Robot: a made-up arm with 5 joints.
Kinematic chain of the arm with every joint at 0, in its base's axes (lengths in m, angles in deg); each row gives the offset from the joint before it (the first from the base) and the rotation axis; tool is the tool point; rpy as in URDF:
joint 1: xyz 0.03 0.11 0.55 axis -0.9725 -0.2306 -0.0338
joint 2: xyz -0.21 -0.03 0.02 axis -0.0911 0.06 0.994
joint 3: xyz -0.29 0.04 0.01 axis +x
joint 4: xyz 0 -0.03 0.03 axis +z
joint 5: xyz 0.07 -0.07 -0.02 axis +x
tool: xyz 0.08 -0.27 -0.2 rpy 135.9 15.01 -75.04
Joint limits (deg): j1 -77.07..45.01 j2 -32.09..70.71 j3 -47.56..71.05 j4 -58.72..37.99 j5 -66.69..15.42
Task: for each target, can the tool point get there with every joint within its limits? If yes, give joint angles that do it. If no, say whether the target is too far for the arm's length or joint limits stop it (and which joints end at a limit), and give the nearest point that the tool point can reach.
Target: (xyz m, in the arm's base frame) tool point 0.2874 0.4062 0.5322
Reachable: no: joint limits stop it (at a limit: joint 1, joint 2) | nearest point 0.0190 0.1851 0.4458 | short by 0.358 m
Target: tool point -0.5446 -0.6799 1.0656
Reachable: no: too far | nearest point -0.4297 -0.4430 0.8978 | short by 0.312 m
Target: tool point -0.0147 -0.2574 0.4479
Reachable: yes | joints 16.92 58.80 4.83 -1.12 9.08
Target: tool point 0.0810 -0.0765 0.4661
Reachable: yes | joints -66.62 60.17 -37.78 24.97 -14.87
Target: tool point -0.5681 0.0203 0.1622
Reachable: yes | joints -18.25 12.61 54.26 -35.90 -8.82
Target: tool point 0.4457 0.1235 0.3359
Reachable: no: joint limits stop it (at a limit: joint 1, joint 2) | nearest point 0.1164 0.0275 0.3397 | short by 0.343 m
